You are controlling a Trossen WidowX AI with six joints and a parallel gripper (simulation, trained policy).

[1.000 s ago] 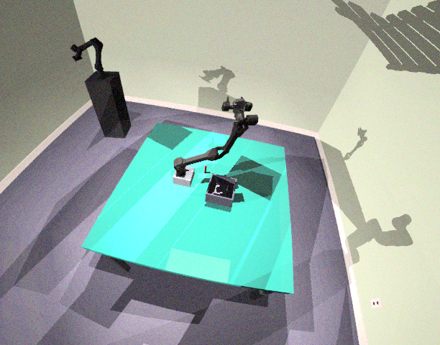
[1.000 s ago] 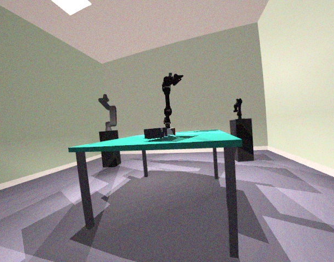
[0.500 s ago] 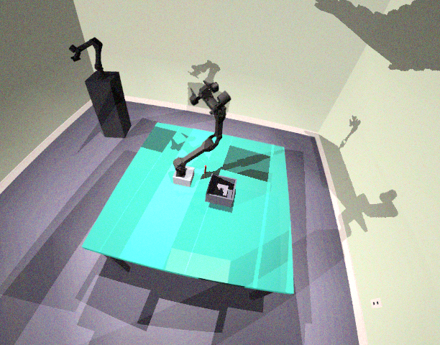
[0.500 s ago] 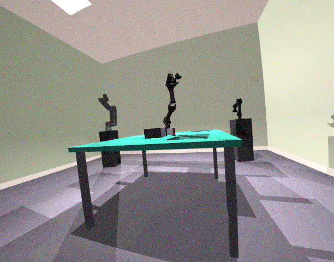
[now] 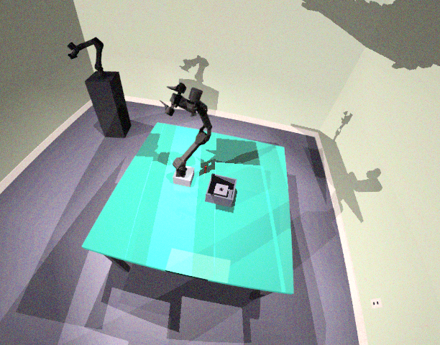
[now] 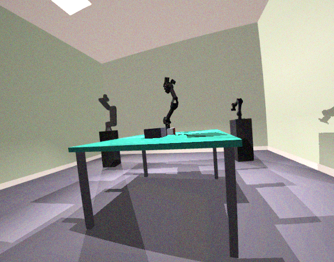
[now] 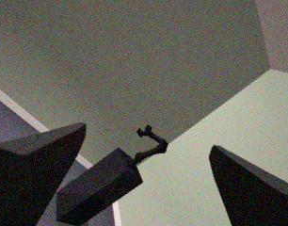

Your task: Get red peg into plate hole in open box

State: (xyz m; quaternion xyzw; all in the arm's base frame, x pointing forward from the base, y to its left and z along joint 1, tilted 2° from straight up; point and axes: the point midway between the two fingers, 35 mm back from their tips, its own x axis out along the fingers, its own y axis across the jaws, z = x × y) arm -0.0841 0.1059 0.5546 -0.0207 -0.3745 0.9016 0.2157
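My gripper tip is 610 mm above the red peg, 280 mm short of it and 20 mm to the left of it. Round my gripper tip: grey box: 620 mm below, 400 mm ahead, 210 mm to the right; light plate: 600 mm below, 400 mm ahead, 210 mm to the right.
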